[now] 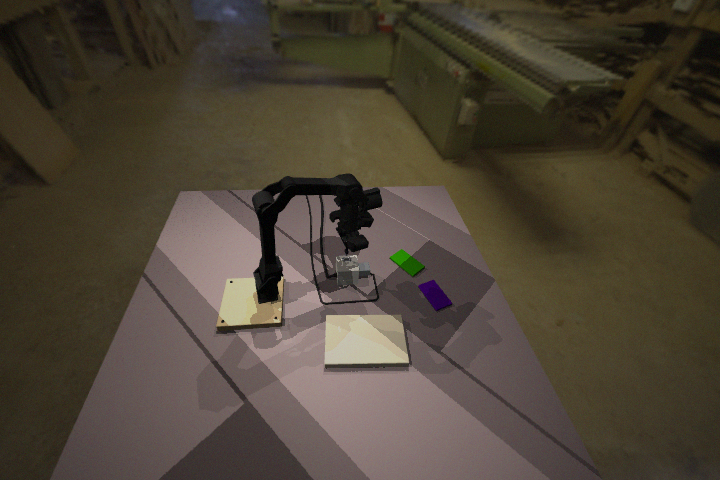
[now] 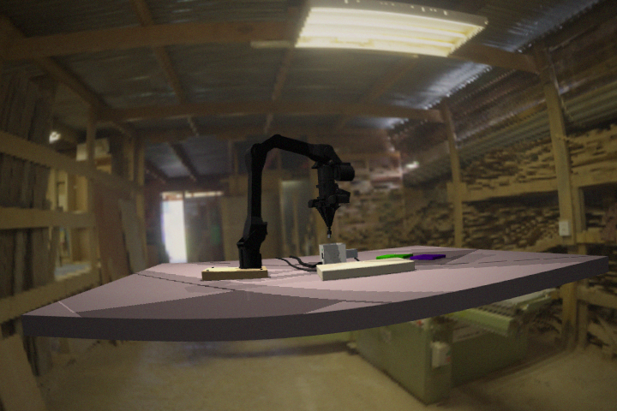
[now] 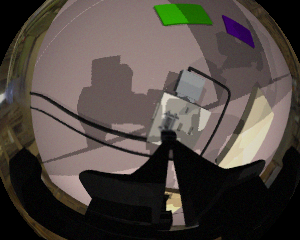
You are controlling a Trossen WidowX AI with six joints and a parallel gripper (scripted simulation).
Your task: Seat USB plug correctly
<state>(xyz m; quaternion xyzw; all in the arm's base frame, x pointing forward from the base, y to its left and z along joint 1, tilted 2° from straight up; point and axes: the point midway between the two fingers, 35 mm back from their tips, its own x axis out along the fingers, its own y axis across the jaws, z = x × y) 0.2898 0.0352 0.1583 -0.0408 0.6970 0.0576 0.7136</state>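
The USB plug lies 2 cm below my gripper tip. Also, from my gripper tip: pale flat slab: 29 cm to the right, 12 cm below, 2 cm behind; purple block: 28 cm ahead, 19 cm to the right, 13 cm below; green block: 25 cm ahead, 13 cm below, 2 cm to the right.
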